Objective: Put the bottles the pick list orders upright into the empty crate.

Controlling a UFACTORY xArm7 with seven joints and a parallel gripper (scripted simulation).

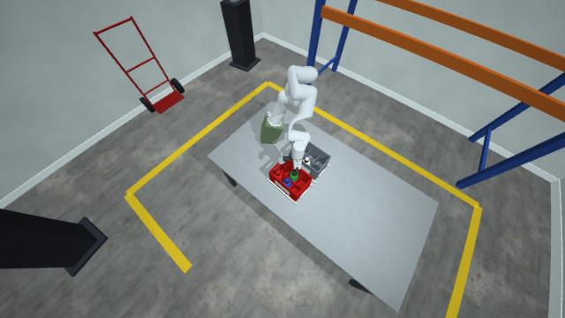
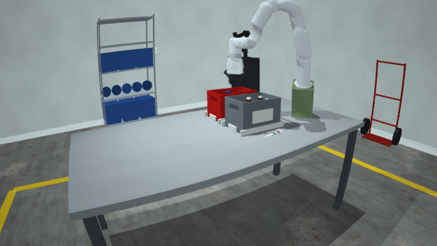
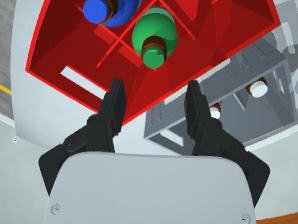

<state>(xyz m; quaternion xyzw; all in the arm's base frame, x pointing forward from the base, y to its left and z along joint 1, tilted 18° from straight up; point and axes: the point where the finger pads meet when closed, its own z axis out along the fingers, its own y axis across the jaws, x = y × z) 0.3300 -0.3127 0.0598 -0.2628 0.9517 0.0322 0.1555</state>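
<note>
My gripper is now 15 cm above the green-labelled bottle. Also, from my hand: red crate (1 cm behind, 4 cm to the right, 15 cm below); then red bottle (10 cm behind, 6 cm to the right, 15 cm below); then blue-capped bottle (2 cm behind, 9 cm to the right, 15 cm below).
</note>
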